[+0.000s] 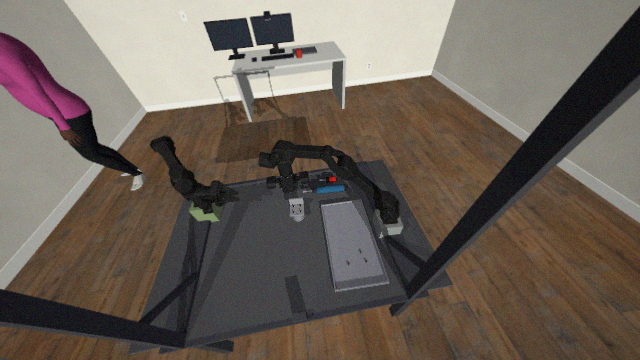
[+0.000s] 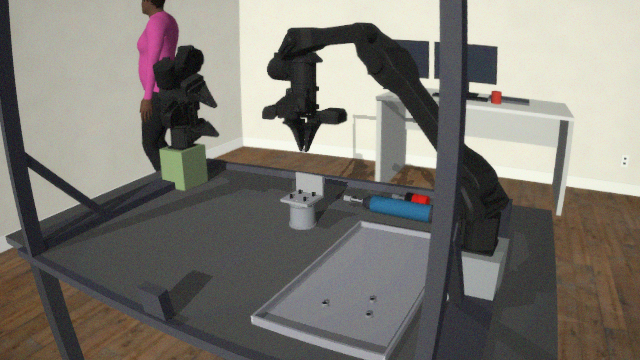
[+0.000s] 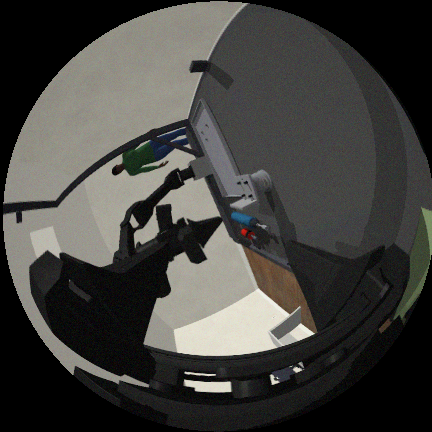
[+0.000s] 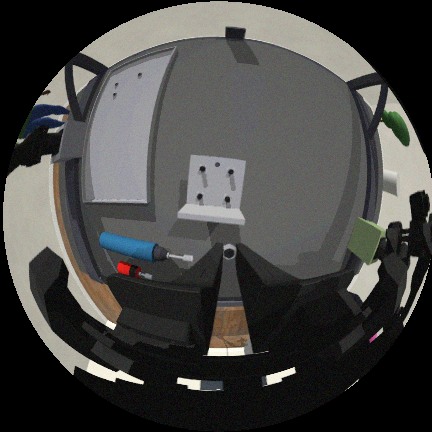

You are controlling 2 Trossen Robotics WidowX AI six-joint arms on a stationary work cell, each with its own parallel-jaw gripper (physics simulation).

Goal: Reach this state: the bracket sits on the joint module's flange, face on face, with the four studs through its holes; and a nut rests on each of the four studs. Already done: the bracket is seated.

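Pixels of known places: left gripper, between the fingertips: (image 1: pixel 238 196) (image 2: pixel 217 121) (image 3: pixel 229 248); right gripper, between the fingertips: (image 2: pixel 304 151) (image 3: pixel 220 218) (image 4: pixel 228 248); left arm's base, origin of its link: (image 2: pixel 182 146) (image 4: pixel 379 247); right arm's base, origin of its link: (image 1: pixel 388 217) (image 2: pixel 477 245) (image 3: pixel 191 171) (image 4: pixel 56 142).
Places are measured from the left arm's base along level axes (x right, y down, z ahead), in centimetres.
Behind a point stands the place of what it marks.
Note:
The light grey bracket (image 1: pixel 296 201) @(z 46.7, x 4.9, y 2.3 cm) (image 2: pixel 310 184) @(z 46.9, x 4.9, y 2.7 cm) (image 3: pixel 244 203) @(z 44.5, x 4.8, y 2.1 cm) (image 4: pixel 212 214) @(z 46.4, x 4.9, y 0.8 cm) sits on the round joint module (image 2: pixel 302 218) @(z 48.0, x 10.3, y 8.8 cm) (image 3: pixel 261 179) @(z 43.8, x 8.7, y 8.6 cm), its upright plate at the far side. Four dark studs stand up through its holes; no nut shows on them. My right gripper (image 2: pixel 304 150) @(z 45.0, x 4.1, y -4.6 cm) (image 4: pixel 228 248) @(z 45.0, x 4.1, y -4.6 cm) is shut on a small hex nut (image 4: pixel 229 252) @(z 45.0, x 4.1, y -5.1 cm), held above and behind the bracket. Three nuts (image 2: pixel 325 302) @(z 67.5, x 35.1, y 10.5 cm) (image 2: pixel 372 298) @(z 73.9, x 30.6, y 10.4 cm) (image 2: pixel 369 314) @(z 75.4, x 35.0, y 10.5 cm) lie in the tray (image 1: pixel 328 250) @(z 59.6, x 28.6, y 9.8 cm) (image 2: pixel 300 280) @(z 60.0, x 30.5, y 10.8 cm) (image 4: pixel 150 165) @(z 58.9, x 10.0, y 11.1 cm). My left gripper (image 2: pixel 216 120) @(z 23.2, x 8.7, y -10.7 cm) (image 1: pixel 235 195) @(z 23.2, x 8.7, y -10.7 cm) is open and empty, above its green base, far from the bracket.
A blue driver (image 1: pixel 330 189) @(z 65.0, x -5.1, y 8.0 cm) (image 2: pixel 400 208) @(z 65.3, x -4.8, y 8.6 cm) (image 3: pixel 243 218) @(z 61.3, x -5.2, y 8.0 cm) (image 4: pixel 127 246) @(z 63.2, x -5.6, y 7.7 cm) and a smaller red tool (image 1: pixel 332 179) @(z 67.2, x -13.0, y 8.6 cm) (image 2: pixel 420 199) @(z 67.7, x -12.8, y 8.6 cm) (image 3: pixel 246 233) @(z 64.4, x -13.1, y 8.4 cm) (image 4: pixel 129 269) @(z 65.1, x -12.9, y 8.6 cm) lie right of the bracket near the back edge. A dark block (image 2: pixel 156 300) @(z 48.0, x 53.8, y 6.8 cm) (image 4: pixel 235 33) @(z 45.8, x 51.4, y 8.3 cm) stands at the front edge. Frame posts rise at the table's sides.

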